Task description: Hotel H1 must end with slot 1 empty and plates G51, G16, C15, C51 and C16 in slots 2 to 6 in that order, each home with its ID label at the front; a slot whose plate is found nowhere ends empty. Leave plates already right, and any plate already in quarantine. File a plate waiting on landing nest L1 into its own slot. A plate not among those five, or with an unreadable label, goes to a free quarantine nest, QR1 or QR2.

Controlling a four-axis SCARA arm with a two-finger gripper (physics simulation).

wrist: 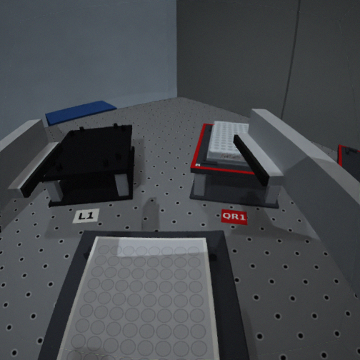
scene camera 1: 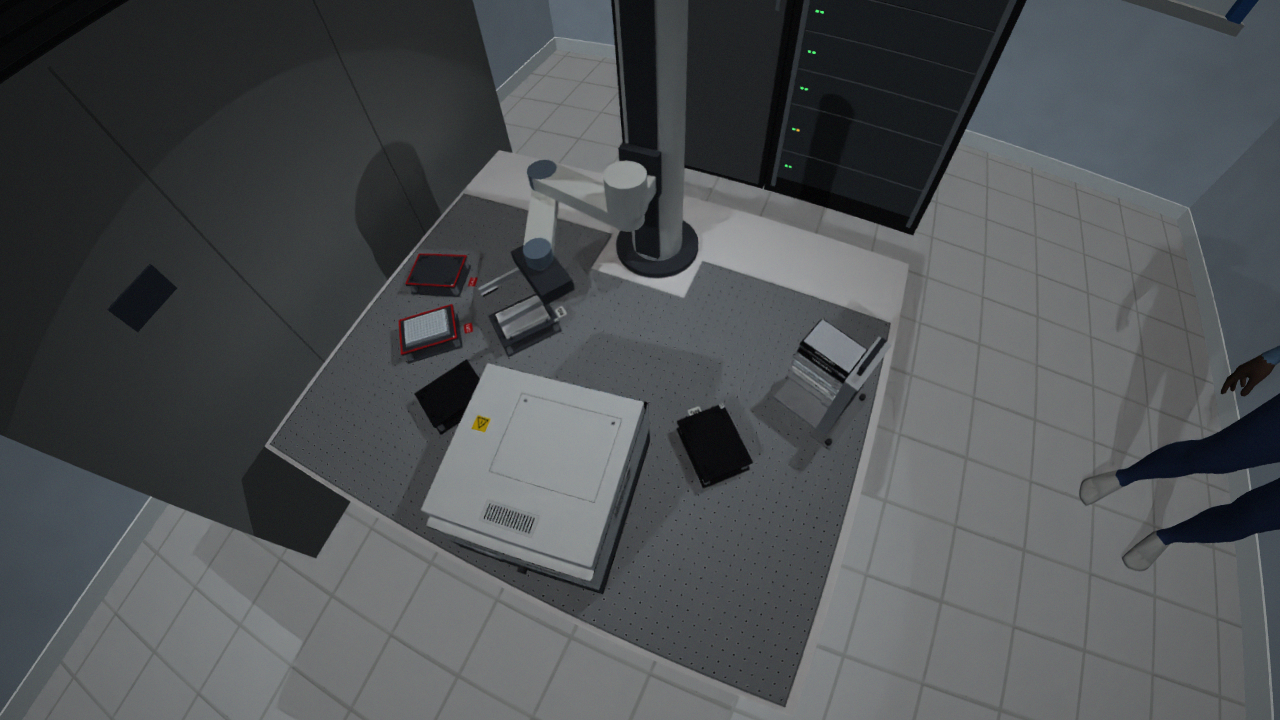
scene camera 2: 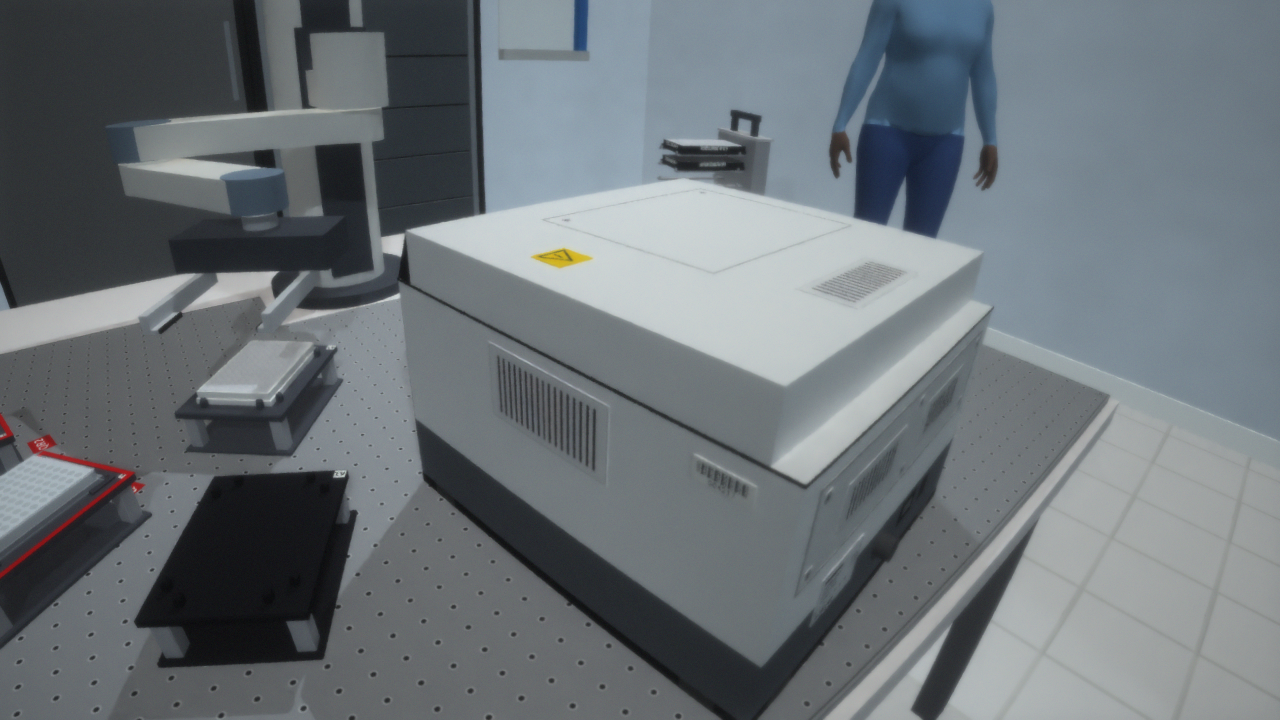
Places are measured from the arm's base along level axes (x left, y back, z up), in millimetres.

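Pixels of known places: gripper, fingertip midpoint: (scene camera 1: 489, 307) (scene camera 2: 205, 324); arm's base, link origin: (scene camera 1: 657, 246) (scene camera 2: 344, 283).
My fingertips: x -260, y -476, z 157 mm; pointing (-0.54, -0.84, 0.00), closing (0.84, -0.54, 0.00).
Note:
Ahead of a thing's pixels: the offset from my fingertips to its middle.
My gripper (scene camera 1: 505, 305) (scene camera 2: 214, 320) (wrist: 145, 127) is open and empty, above the level of a lidded pale plate {dx +46, dy +54, dz -88 mm} (scene camera 1: 523, 318) (scene camera 2: 261, 369) (wrist: 142, 300). That plate sits on a dark nest {dx +45, dy +54, dz -115 mm} (scene camera 1: 537, 338) (scene camera 2: 232, 411) (wrist: 227, 300) whose white tag I cannot read. Landing nest L1 {dx -17, dy -217, dz -115 mm} (scene camera 1: 447, 394) (scene camera 2: 250, 546) (wrist: 92, 147) is bare. Red-rimmed QR1 {dx -195, dy -80, dz -118 mm} (scene camera 1: 429, 349) (scene camera 2: 67, 531) (wrist: 215, 168) holds a white plate {dx -195, dy -80, dz -88 mm} (scene camera 1: 427, 326) (scene camera 2: 40, 492) (wrist: 227, 142). Red-rimmed QR2 {dx -301, dy +108, dz -117 mm} (scene camera 1: 438, 270) (wrist: 350, 160) looks bare in scene camera 1. Hotel H1 {dx +851, dy +131, dz +3 mm} (scene camera 1: 850, 389) (scene camera 2: 757, 162) holds several plates; their labels are unreadable.
A large white instrument {dx +344, dy -327, dz -17 mm} (scene camera 1: 554, 465) (scene camera 2: 626, 358) stands beside L1. Another bare black nest {dx +638, dy -80, dz -117 mm} (scene camera 1: 713, 445) stands between it and the hotel. The arm's column (scene camera 1: 666, 134) stands at the back edge. A person (scene camera 1: 1199, 447) (scene camera 2: 926, 107) stands beyond the hotel.

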